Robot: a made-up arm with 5 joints.
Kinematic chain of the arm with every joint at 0, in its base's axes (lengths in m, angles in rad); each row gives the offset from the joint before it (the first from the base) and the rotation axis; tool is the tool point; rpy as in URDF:
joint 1: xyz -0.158 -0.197 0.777 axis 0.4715 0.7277 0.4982
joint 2: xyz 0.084 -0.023 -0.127 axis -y
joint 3: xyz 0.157 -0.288 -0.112 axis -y
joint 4: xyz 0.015 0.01 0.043 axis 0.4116 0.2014 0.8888
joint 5: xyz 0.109 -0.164 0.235 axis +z
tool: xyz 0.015 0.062 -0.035 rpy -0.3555 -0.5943 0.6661
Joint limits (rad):
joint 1: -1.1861..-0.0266
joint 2: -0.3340..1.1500
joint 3: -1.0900..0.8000
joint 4: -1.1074..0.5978
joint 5: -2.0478..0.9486
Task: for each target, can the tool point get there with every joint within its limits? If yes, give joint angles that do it. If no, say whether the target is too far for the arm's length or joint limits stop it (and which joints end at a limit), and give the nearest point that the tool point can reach.
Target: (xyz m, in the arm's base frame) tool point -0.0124 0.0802 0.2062
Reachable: no: joint limits stop it (at a limit: joint 1, joint 2, joint 3, joint 4) | nearest point 0.2722 -0.5687 0.3015 | short by 0.715 m
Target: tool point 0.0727 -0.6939 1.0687
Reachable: yes | joints -0.7054 -0.1342 -0.6735 -0.9793 -0.8767
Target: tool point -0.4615 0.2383 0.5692
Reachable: no: joint limits stop it (at a limit: joint 1, joint 2, joint 4, joint 5) | nearest point -0.4215 -0.3501 0.9007 | short by 0.677 m
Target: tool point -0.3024 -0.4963 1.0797
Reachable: yes | joints -1.0084 0.3470 0.5642 0.3166 -0.0474
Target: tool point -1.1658 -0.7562 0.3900
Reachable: no: too far | nearest point -0.5086 -0.5672 0.8270 | short by 0.812 m
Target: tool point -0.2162 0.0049 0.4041
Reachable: no: joint limits stop it (at a limit: joint 1, joint 2, joint 3, joint 4, joint 5) | nearest point -0.1502 -0.5116 0.6107 | short by 0.560 m
